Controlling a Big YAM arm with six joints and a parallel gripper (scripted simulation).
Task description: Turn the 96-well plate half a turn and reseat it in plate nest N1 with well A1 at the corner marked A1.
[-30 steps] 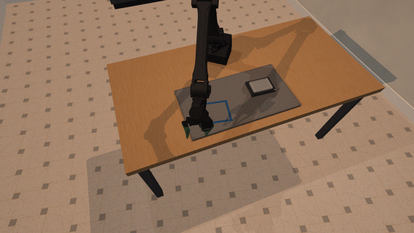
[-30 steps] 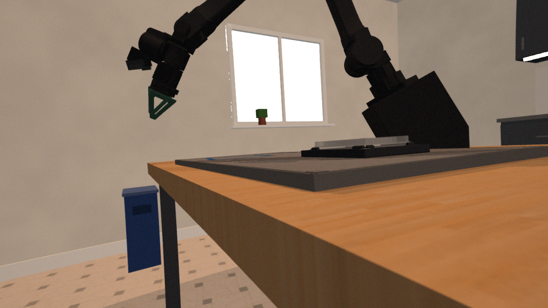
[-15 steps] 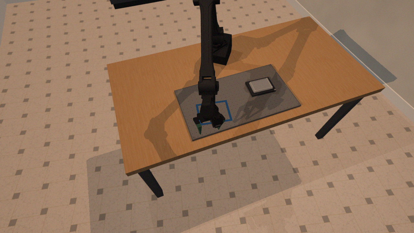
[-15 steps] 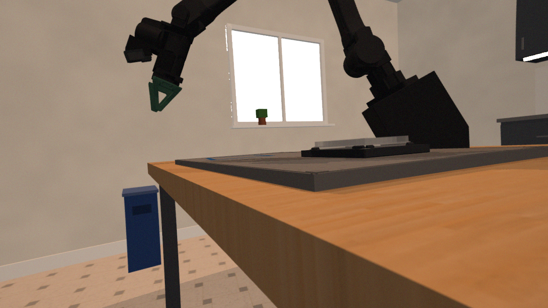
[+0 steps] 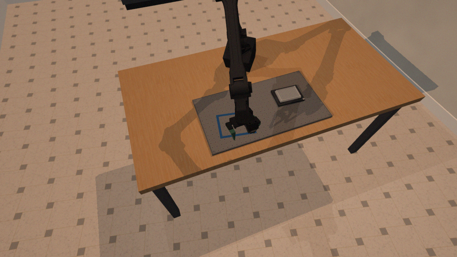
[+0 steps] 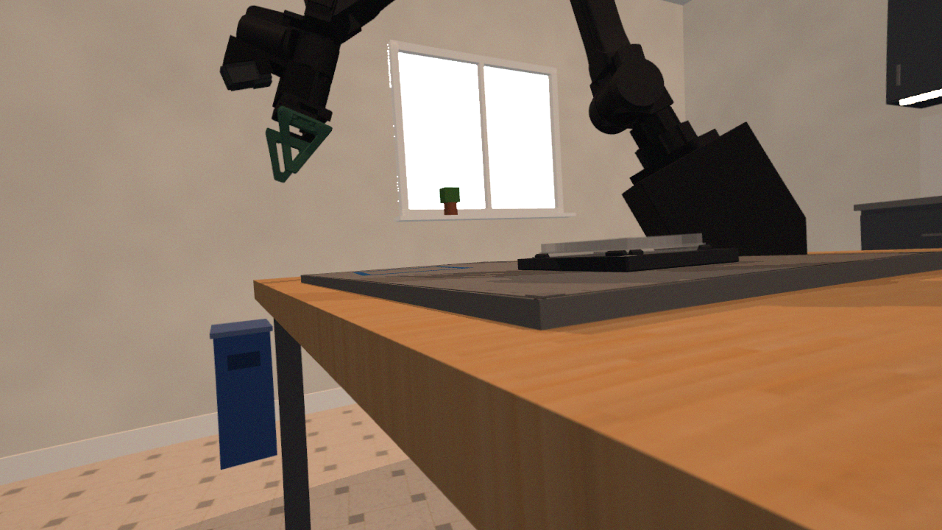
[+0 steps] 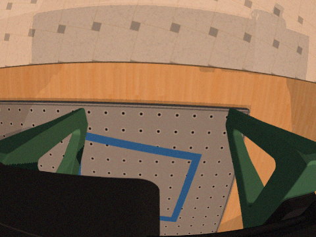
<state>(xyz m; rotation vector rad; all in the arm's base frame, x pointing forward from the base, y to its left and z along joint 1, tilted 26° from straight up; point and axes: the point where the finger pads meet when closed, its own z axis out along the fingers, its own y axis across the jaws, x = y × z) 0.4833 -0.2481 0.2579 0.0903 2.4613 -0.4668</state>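
Right now the 96-well plate is 430 mm to the left of my hand, 150 mm behind it and 140 mm below it. Also, from my hand: black plate nest N1 (430 mm to the left, 150 mm below, 150 mm behind); A1 label (480 mm to the left, 140 mm below, 80 mm behind).
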